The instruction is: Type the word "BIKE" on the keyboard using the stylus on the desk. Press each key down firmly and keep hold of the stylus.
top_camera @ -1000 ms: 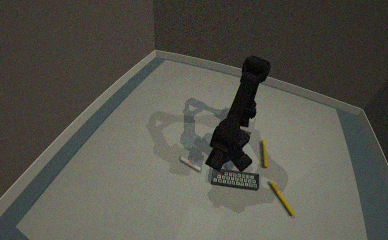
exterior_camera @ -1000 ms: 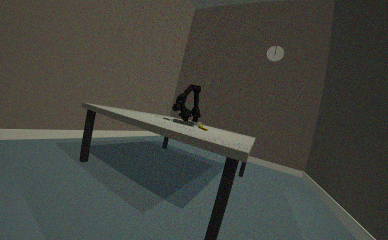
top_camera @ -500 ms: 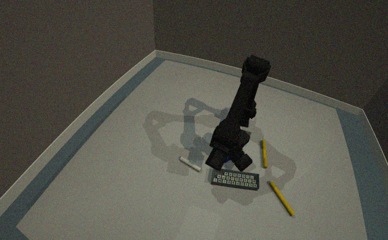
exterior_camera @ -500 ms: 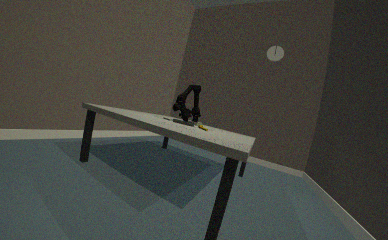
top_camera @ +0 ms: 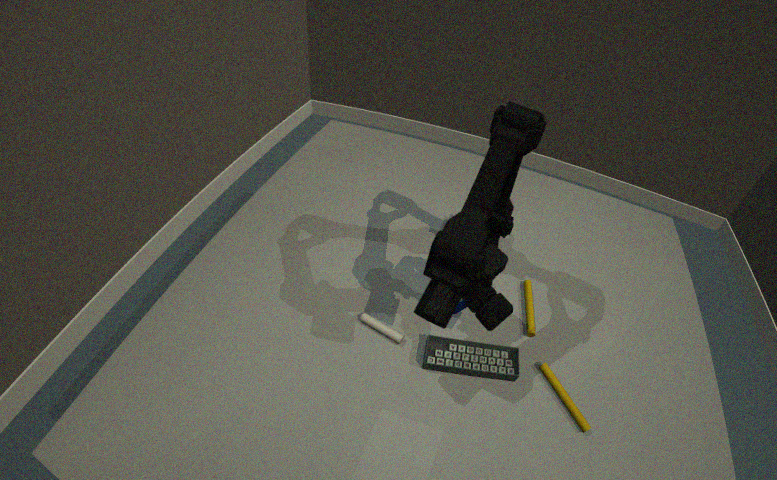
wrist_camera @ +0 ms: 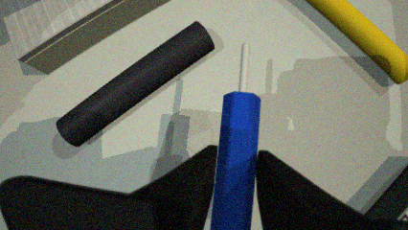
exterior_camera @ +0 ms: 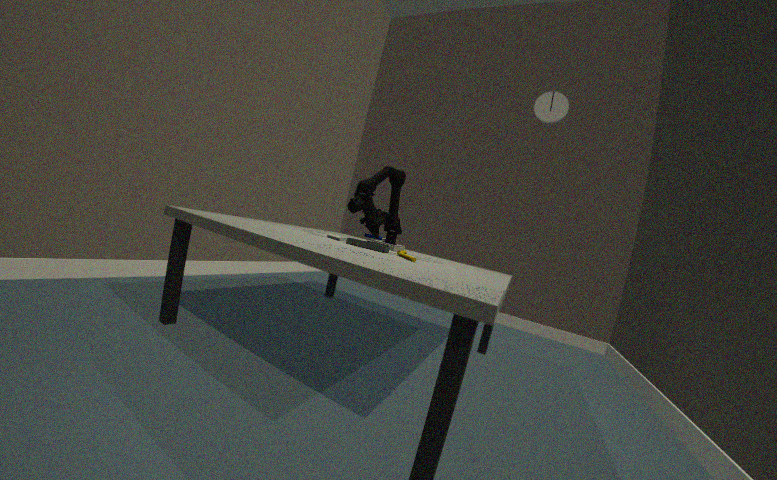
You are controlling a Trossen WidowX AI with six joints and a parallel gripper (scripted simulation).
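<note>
The dark cylinder lies 80 mm behind my gripper tip, 20 mm to the right of it and 40 mm below it. Also, from my gripper tip: blue stylus: 10 mm behind, 10 mm to the left; stylus tip: 40 mm behind, 30 mm to the left; white cylinder: 100 mm ahead, 170 mm to the right, 40 mm below.
</note>
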